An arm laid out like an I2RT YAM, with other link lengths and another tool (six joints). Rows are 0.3 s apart.
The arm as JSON. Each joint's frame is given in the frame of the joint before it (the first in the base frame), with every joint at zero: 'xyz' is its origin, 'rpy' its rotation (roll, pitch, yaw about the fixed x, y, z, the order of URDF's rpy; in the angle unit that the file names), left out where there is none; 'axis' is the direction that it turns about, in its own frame. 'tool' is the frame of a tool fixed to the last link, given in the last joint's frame.
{
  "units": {
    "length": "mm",
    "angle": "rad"
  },
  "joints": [
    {
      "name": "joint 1",
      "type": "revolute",
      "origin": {
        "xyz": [
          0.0,
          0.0,
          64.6
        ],
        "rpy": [
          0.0,
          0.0,
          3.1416
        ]
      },
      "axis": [
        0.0,
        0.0,
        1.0
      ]
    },
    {
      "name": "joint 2",
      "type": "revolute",
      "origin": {
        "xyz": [
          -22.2,
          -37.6,
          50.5
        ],
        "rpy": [
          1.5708,
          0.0,
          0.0
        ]
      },
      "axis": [
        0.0,
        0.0,
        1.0
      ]
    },
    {
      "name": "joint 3",
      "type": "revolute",
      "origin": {
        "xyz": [
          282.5,
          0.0,
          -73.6
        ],
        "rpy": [
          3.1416,
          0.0,
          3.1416
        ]
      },
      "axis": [
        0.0,
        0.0,
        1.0
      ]
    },
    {
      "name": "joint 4",
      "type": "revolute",
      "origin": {
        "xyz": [
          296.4,
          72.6,
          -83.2
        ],
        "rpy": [
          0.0,
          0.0,
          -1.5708
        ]
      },
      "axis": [
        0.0,
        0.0,
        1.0
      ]
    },
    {
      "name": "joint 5",
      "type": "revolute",
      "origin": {
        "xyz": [
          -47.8,
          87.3,
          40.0
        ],
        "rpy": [
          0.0,
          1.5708,
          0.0
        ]
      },
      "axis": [
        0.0,
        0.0,
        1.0
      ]
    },
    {
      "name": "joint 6",
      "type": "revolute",
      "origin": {
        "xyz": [
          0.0,
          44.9,
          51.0
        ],
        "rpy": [
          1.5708,
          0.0,
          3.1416
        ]
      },
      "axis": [
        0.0,
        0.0,
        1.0
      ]
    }
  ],
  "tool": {
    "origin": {
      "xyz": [
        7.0,
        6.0,
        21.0
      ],
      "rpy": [
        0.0,
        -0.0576,
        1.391
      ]
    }
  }
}
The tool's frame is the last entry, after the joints.
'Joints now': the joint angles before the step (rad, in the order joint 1, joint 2, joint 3, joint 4, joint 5, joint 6). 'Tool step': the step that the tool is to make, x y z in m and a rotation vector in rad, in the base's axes. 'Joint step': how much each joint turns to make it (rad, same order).
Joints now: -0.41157, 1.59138, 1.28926, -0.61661, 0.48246, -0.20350
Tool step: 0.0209, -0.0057, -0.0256, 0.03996, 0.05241, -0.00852
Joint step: 0.00646, 0.11327, 0.05676, -0.01860, -0.00433, 0.02411
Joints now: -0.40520, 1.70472, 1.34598, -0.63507, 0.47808, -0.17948
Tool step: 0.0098, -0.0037, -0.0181, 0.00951, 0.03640, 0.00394
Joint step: 0.00152, 0.05963, 0.01621, 0.00882, 0.00344, -0.00565
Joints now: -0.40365, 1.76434, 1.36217, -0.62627, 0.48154, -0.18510
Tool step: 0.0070, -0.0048, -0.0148, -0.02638, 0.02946, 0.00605
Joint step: -0.00015, 0.04215, -0.00143, 0.03968, 0.02754, -0.02699
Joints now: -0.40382, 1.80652, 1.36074, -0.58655, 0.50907, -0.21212
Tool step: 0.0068, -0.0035, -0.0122, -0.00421, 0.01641, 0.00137
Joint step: -0.00019, 0.04021, 0.00994, 0.02055, 0.00809, -0.00756
